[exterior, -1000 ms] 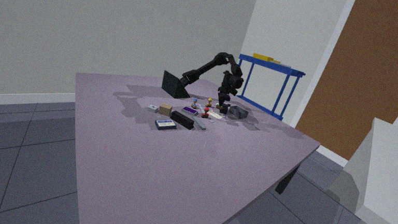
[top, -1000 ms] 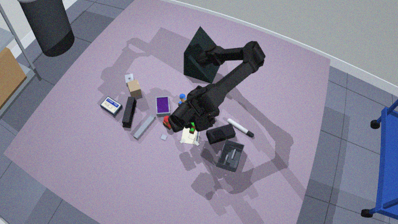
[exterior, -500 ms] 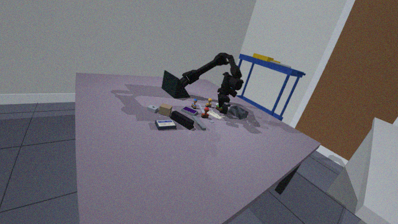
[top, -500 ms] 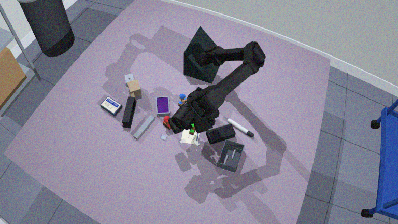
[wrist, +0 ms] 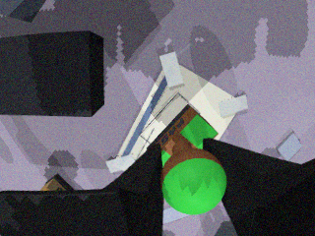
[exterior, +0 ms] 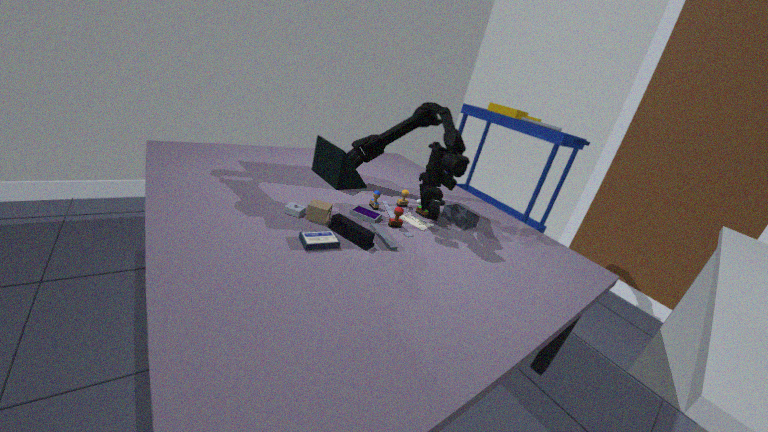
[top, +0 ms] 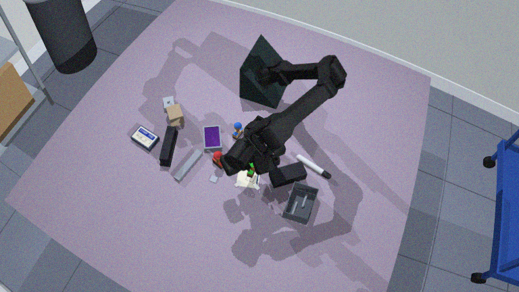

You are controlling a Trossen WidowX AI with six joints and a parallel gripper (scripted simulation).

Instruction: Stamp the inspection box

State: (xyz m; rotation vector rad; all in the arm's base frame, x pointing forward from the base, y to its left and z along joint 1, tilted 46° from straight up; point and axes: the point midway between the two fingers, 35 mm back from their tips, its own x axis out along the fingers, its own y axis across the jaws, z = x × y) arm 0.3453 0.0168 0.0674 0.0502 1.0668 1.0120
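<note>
Right now the white card is 1 cm behind my gripper tip, 1 cm to the right of it and 5 cm below it. From my gripper tip the other things lie so: yellow stamp (12 cm behind, 4 cm to the left, 3 cm below); then red stamp (1 cm behind, 11 cm to the right, 3 cm below); then green-knobbed stamp (right at my gripper tip).
</note>
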